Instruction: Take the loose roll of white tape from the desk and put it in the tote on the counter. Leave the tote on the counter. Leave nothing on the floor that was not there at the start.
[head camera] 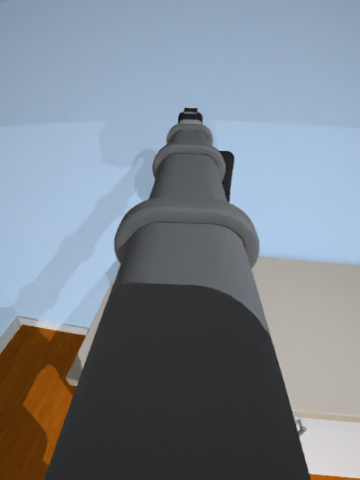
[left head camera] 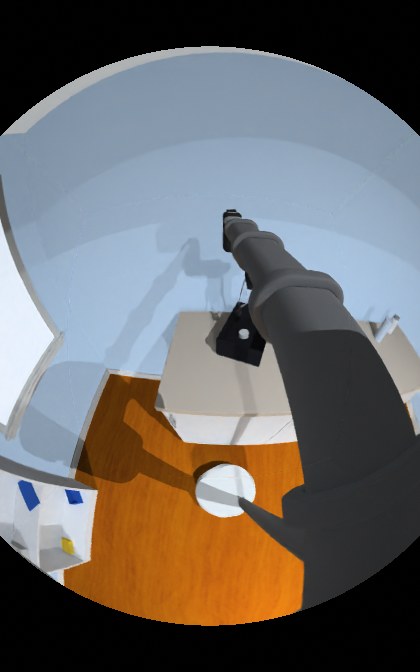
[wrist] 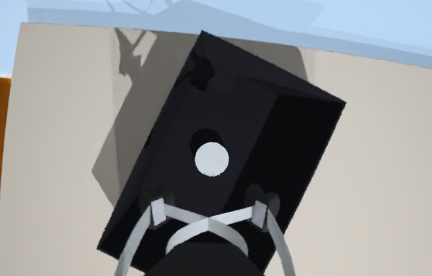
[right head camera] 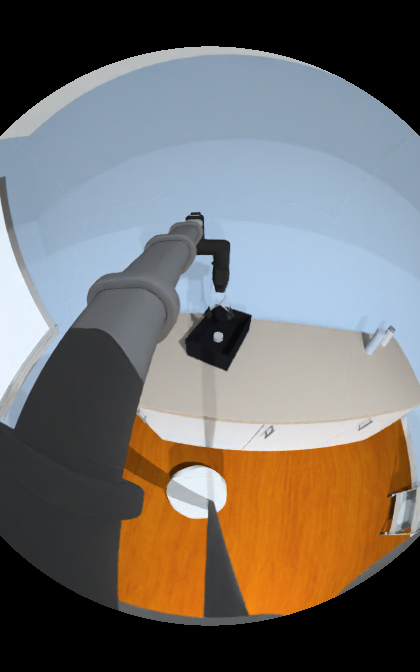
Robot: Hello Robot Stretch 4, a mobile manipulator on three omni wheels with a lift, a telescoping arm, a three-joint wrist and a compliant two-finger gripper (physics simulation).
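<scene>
The white roll of tape lies inside the black tote, on its floor near the middle. The tote stands at an angle on the beige counter, near the wall. My gripper is open and empty, pointing down above the tote. In the wrist view the tape shows beyond the fingertips, apart from them. In the head camera view my arm hides the tote. The desk cannot be made out.
Two pale cylinders stand near the counter's back right. A round white object is on the wooden floor in front of the counter. A white shelf unit stands at the lower left. The wall is behind the counter.
</scene>
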